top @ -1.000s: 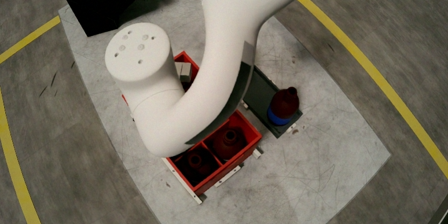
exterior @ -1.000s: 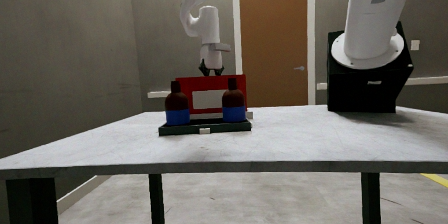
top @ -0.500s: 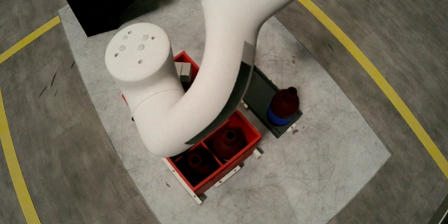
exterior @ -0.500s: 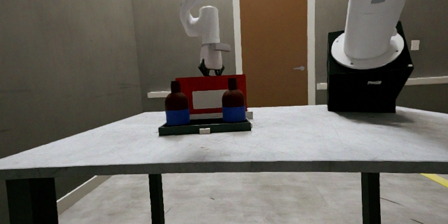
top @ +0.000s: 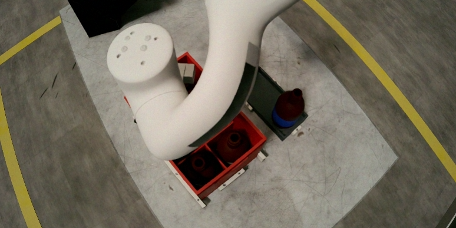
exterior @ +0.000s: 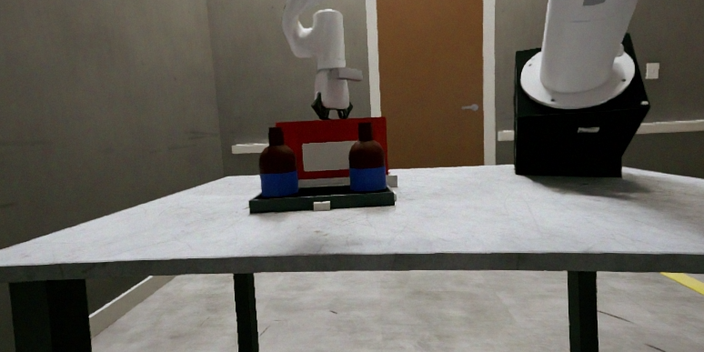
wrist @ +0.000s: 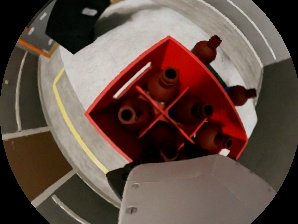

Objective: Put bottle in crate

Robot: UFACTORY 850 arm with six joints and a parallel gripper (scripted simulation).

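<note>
The crate is 10 mm behind my hand, 40 mm to the left of it and 80 mm below it. Round my hand: dark grey tray (60 mm behind, 260 mm to the left, 150 mm below).
</note>
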